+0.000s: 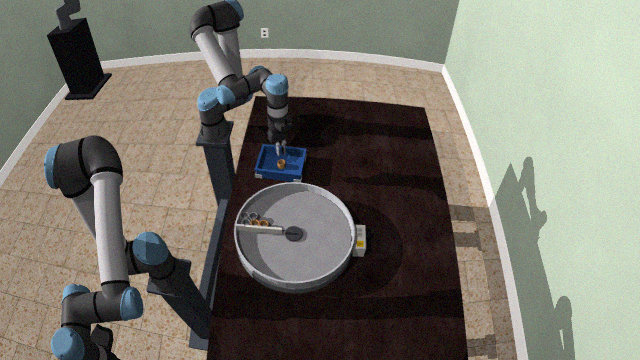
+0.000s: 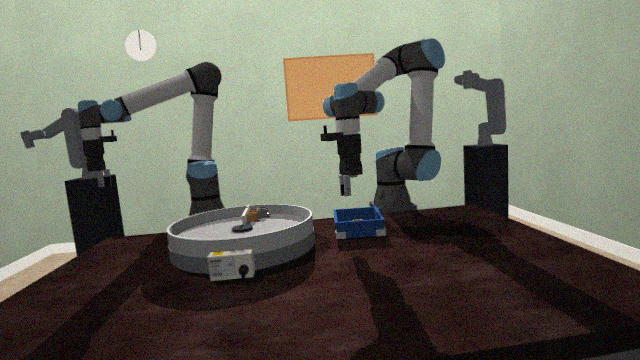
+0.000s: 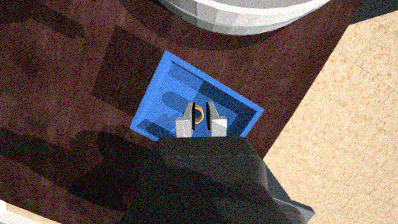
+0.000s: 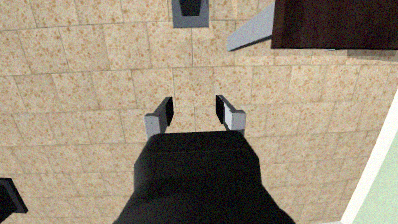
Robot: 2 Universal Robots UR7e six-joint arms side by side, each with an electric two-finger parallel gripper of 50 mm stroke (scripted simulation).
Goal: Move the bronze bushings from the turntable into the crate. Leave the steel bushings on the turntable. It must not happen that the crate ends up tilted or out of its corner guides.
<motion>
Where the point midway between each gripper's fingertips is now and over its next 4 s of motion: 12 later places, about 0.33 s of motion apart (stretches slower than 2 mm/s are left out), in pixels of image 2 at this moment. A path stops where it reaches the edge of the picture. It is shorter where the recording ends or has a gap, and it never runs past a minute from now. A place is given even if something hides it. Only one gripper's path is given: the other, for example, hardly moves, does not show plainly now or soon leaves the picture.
My left gripper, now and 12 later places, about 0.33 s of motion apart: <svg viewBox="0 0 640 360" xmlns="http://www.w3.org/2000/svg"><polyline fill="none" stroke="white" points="345,195 333,196 317,197 297,198 279,200 265,201 257,201 254,202 253,203 254,207 254,209 254,211 254,211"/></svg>
</motion>
